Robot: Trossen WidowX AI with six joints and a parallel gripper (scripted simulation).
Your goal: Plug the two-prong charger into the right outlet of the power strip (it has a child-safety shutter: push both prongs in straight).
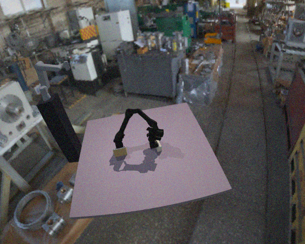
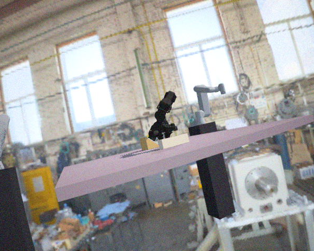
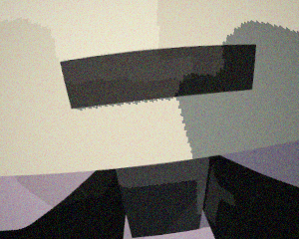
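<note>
My gripper tip is now 2 cm short of the black two-prong charger and 1 cm below it.
</note>
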